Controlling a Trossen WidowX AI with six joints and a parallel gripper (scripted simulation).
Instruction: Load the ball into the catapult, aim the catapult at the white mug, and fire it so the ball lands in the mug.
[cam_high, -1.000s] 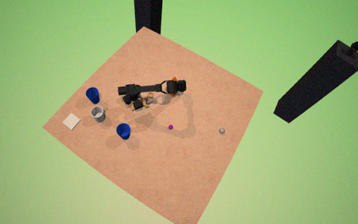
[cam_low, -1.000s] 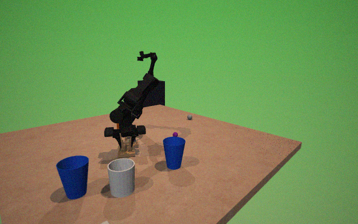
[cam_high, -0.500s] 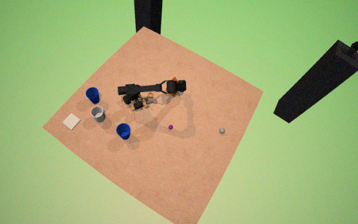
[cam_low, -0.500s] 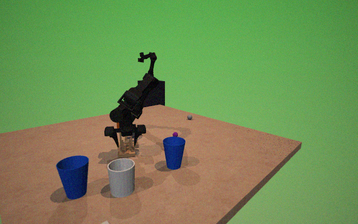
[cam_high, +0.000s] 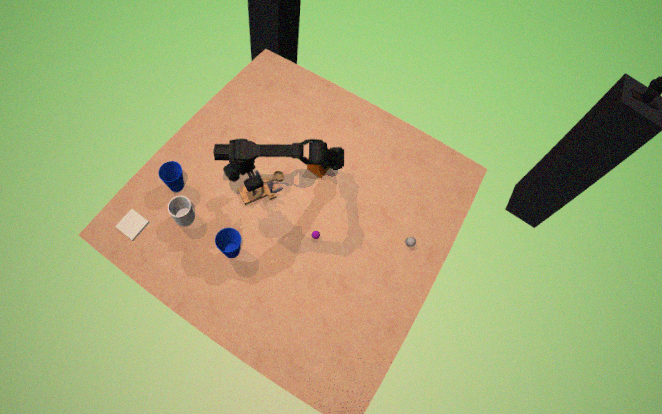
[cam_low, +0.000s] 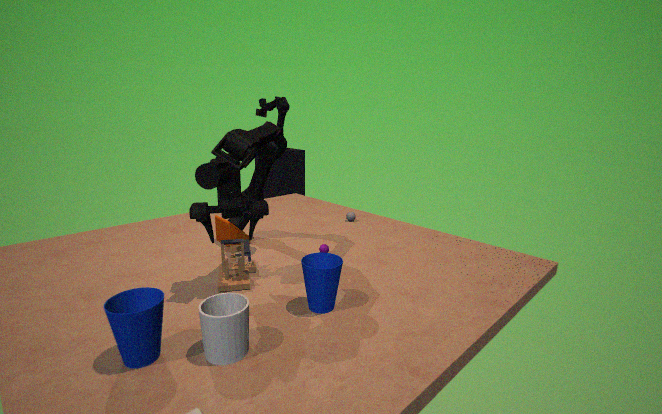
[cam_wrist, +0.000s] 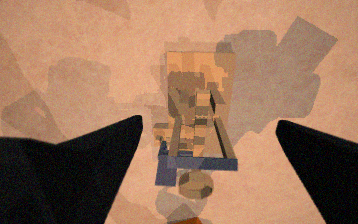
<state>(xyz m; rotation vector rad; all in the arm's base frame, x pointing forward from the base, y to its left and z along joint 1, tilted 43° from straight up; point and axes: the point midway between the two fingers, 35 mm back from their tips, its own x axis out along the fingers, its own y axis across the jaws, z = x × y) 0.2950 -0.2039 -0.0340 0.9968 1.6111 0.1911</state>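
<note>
Right now the purple ball is 330 mm to the left of my gripper tip and 110 mm below it. From my gripper tip the other things lie so: white mug (240 mm ahead, 150 mm to the right, 90 mm below); then wooden catapult (60 mm behind, 50 mm to the left, 70 mm below); then flat white tile (390 mm ahead, 310 mm to the right, 120 mm below).
</note>
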